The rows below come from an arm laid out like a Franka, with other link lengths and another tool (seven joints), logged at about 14 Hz.
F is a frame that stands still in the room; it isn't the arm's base.
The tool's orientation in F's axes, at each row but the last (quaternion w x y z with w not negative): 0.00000 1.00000 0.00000 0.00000; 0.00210 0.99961 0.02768 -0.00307; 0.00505 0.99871 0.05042 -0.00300; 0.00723 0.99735 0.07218 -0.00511; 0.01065 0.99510 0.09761 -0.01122; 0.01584 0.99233 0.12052 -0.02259
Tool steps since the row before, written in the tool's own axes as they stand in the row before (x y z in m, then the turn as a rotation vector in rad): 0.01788 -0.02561 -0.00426 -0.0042 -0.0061 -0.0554; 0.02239 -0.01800 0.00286 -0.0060 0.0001 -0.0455; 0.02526 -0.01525 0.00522 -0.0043 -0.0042 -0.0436; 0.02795 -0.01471 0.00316 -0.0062 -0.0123 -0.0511; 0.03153 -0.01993 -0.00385 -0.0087 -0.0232 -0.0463; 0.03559 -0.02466 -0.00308 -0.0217 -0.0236 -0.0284
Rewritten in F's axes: 0.01788 0.02561 0.00426 -0.0042 0.0061 0.0554; 0.02134 0.01920 -0.00307 -0.0057 -0.0002 0.0455; 0.02357 0.01766 -0.00553 -0.0045 0.0042 0.0436; 0.02551 0.01853 -0.00367 -0.0074 0.0121 0.0510; 0.02712 0.02575 0.00270 -0.0121 0.0221 0.0460; 0.02873 0.03253 0.00070 -0.0255 0.0188 0.0288
